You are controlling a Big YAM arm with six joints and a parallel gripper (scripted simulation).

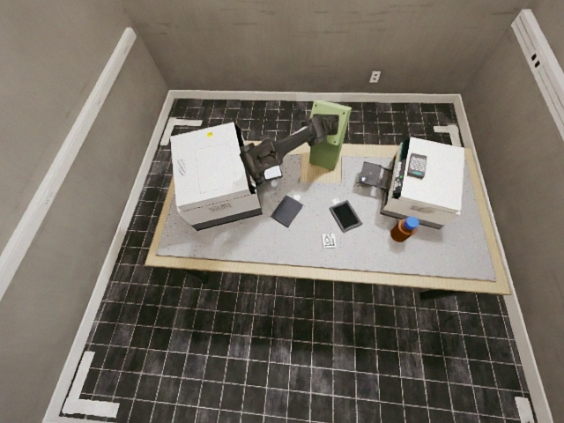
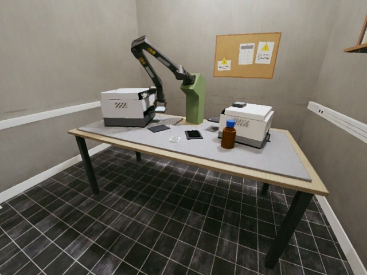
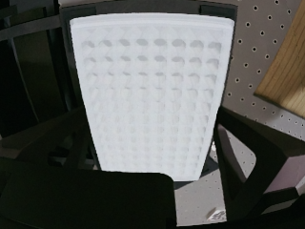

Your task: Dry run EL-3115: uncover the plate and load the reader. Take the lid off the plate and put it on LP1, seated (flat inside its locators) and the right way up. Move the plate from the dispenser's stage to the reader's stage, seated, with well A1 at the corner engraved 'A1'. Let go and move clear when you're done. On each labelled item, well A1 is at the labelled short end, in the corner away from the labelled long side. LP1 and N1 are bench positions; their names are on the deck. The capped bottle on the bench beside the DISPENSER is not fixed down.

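Now: the white well plate right at my hand. Also, from my hand: brown capped bottle (33 cm ahead, 69 cm to the left, 2 cm below); dark flat lid (23 cm ahead, 42 cm to the left, 11 cm below).
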